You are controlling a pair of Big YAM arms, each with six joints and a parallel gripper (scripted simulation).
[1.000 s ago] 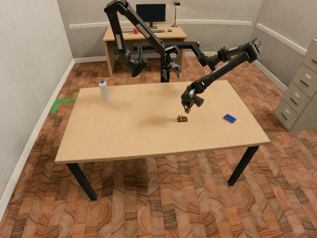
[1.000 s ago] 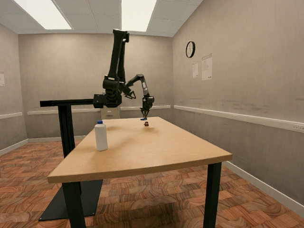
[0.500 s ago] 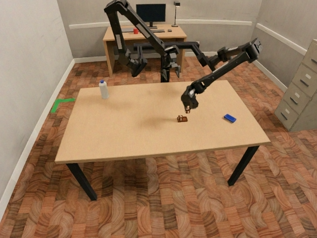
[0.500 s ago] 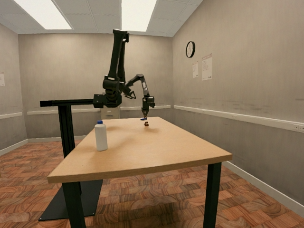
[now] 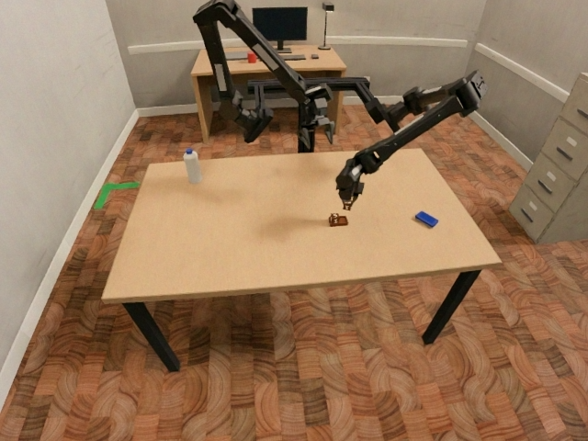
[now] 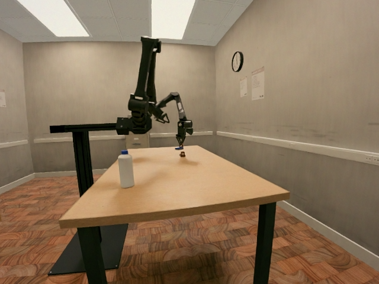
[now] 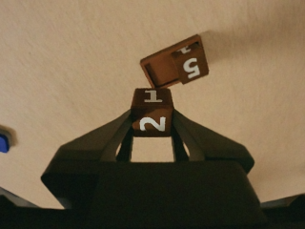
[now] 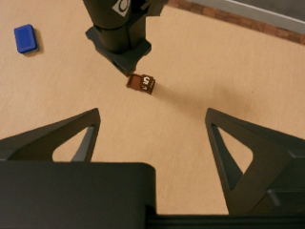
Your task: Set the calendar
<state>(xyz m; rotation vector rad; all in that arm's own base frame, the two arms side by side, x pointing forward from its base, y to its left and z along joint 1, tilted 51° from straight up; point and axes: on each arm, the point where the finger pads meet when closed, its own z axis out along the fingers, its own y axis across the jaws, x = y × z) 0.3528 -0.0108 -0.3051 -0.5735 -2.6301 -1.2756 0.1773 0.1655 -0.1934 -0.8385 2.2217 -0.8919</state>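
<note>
Now: left hand 90 mm above the brown calendar tray and 30 mm to the left of it. From my left hand the other things lie so: flat blue block 350 mm to the left, 90 mm below, 50 mm ahead.
</note>
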